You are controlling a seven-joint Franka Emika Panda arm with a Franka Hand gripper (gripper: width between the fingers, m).
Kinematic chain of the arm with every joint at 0, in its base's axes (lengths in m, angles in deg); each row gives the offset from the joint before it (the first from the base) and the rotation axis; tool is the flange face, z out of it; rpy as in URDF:
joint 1: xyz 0 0 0.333 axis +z
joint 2: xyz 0 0 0 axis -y
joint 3: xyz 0 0 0.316 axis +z
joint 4: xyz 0.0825 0 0 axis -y
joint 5: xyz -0.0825 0 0.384 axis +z
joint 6: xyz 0 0 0 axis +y
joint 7: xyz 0.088 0 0 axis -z
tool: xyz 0 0 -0.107 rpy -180 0 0
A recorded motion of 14 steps. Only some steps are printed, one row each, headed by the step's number.
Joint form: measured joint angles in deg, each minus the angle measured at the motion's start. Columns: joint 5, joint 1, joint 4, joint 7, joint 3, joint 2, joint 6.
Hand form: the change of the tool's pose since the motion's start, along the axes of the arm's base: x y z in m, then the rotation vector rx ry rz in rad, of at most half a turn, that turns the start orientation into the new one. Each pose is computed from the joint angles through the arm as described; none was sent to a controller.
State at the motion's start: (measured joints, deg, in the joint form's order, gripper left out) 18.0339 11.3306 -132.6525 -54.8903 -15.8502 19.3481 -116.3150
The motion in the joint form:
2: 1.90 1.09 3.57 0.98 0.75 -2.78 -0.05
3: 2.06 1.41 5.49 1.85 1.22 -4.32 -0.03
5: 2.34 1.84 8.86 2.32 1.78 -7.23 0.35
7: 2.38 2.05 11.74 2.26 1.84 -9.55 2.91
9: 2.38 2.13 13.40 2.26 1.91 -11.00 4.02
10: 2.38 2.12 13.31 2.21 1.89 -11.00 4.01
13: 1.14 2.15 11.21 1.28 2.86 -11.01 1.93
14: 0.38 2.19 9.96 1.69 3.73 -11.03 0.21
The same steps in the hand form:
2: 0.0189 0.0153 0.0092 0.0147 -0.0103 -0.0030
3: 0.0287 0.0219 0.0130 0.0097 -0.0121 -0.0068
5: 0.0457 0.0312 0.0168 0.0014 -0.0128 -0.0002
7: 0.0558 0.0361 0.0173 -0.0018 0.0171 0.0193
9: 0.0626 0.0388 0.0170 -0.0054 0.0307 0.0278
10: 0.0623 0.0385 0.0162 -0.0054 0.0318 0.0281
13: 0.0592 0.0455 0.0014 -0.0336 0.0287 0.0570
14: 0.0579 0.0521 -0.0067 -0.0517 0.0244 0.0620

